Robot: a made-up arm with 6 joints. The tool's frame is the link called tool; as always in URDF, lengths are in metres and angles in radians. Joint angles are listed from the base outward.
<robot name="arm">
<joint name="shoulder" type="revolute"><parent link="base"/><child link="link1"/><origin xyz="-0.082 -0.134 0.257" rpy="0 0 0"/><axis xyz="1 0 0"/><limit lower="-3.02" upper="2.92"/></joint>
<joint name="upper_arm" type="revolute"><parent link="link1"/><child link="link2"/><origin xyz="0.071 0.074 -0.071" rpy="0 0 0"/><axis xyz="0 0 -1"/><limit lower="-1.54" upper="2.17"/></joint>
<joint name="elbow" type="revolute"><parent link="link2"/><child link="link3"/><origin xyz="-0.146 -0.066 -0.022" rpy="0 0 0"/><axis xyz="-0.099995 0.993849 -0.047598"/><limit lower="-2.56" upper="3.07"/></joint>
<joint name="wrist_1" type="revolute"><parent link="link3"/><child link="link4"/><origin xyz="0.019 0.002 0.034" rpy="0 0 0"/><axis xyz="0 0 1"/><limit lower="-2.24" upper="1.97"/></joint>
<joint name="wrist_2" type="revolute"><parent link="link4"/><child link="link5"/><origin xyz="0.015 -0.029 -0.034" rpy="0 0 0"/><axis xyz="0.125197 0.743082 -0.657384"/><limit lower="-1.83" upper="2.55"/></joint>
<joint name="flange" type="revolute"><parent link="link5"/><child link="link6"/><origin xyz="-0.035 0.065 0.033" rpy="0 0 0"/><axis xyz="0 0 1"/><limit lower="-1.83" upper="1.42"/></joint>
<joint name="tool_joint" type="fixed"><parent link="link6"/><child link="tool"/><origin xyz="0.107 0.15 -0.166" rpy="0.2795 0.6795 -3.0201"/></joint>
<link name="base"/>
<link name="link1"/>
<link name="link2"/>
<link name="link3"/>
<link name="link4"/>
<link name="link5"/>
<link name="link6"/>
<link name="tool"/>
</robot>
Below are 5 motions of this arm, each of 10 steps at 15 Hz.
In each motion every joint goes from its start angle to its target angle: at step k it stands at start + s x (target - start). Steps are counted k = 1, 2, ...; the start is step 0. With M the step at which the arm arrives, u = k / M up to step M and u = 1 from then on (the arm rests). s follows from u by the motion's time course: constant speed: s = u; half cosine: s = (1 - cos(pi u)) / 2; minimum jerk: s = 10 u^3 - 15 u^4 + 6 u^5.
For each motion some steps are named. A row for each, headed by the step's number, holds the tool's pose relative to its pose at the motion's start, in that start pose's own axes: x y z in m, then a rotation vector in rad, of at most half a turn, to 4 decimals.
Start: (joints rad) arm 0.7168 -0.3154 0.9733 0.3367 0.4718 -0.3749
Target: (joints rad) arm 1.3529 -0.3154 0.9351 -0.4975 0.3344 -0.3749
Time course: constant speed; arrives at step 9
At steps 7, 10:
7: -0.0722 -0.0513 0.0913 -0.2676 -0.0118 -0.3331
10: -0.0850 -0.0577 0.1183 -0.3416 -0.0504 -0.4160

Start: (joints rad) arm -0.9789 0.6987 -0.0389 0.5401 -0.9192 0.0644
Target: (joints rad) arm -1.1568 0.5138 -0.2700 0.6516 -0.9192 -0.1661
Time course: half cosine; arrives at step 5
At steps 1, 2, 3, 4, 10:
1: 0.0060 0.0038 0.0012 -0.0013 0.0189 0.0193
2: 0.0206 0.0141 0.0044 -0.0078 0.0685 0.0681
3: 0.0366 0.0273 0.0089 -0.0223 0.1298 0.1246
4: 0.0481 0.0383 0.0130 -0.0392 0.1789 0.1673
10: 0.0522 0.0425 0.0146 -0.0469 0.1974 0.1828

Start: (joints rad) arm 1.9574 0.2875 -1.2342 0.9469 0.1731 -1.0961
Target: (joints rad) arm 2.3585 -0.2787 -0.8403 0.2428 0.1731 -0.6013
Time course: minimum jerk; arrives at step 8
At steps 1, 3, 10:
1: -0.0001 -0.0004 0.0003 -0.0047 -0.0130 -0.0067
3: -0.0028 -0.0078 0.0055 -0.0857 -0.2162 -0.1099
10: -0.0196 -0.0309 0.0236 -0.3677 -0.7035 -0.3484

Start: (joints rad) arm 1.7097 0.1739 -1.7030 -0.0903 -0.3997 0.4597
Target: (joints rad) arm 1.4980 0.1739 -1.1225 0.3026 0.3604 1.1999
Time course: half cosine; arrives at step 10
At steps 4, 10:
4: 0.0321 -0.0322 0.0958 -0.4232 -0.2201 0.0874
10: 0.0180 0.0179 0.2791 -1.2517 -0.5927 0.1487

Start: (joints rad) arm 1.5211 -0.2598 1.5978 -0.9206 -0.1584 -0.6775
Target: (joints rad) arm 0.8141 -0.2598 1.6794 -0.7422 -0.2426 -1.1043
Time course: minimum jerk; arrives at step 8
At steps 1, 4, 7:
1: -0.0016 0.0016 -0.0036 0.0125 -0.0013 -0.0070
4: -0.0418 0.0732 -0.0983 0.3878 -0.0374 -0.2187
7: -0.0619 0.1769 -0.1596 0.7610 -0.0663 -0.4295

